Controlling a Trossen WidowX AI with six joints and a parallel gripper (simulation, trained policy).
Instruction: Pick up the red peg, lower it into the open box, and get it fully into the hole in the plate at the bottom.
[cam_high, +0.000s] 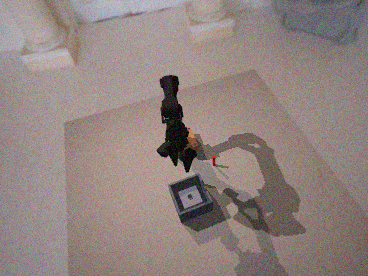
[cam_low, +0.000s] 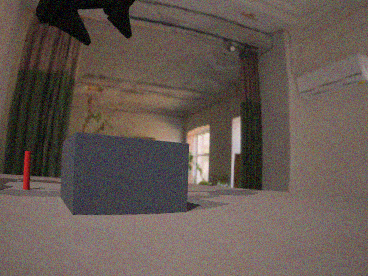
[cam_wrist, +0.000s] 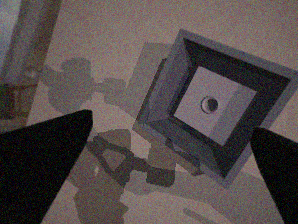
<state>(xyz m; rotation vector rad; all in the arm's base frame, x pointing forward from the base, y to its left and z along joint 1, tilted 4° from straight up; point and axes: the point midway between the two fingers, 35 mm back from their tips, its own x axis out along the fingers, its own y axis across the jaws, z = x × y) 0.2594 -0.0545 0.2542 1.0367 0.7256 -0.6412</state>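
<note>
The red peg is 12 cm behind my gripper tip, 19 cm to the left of it and 22 cm below it. The rest, counted from my gripper tip: grey box 3 cm ahead, 1 cm to the left, 24 cm below.
</note>
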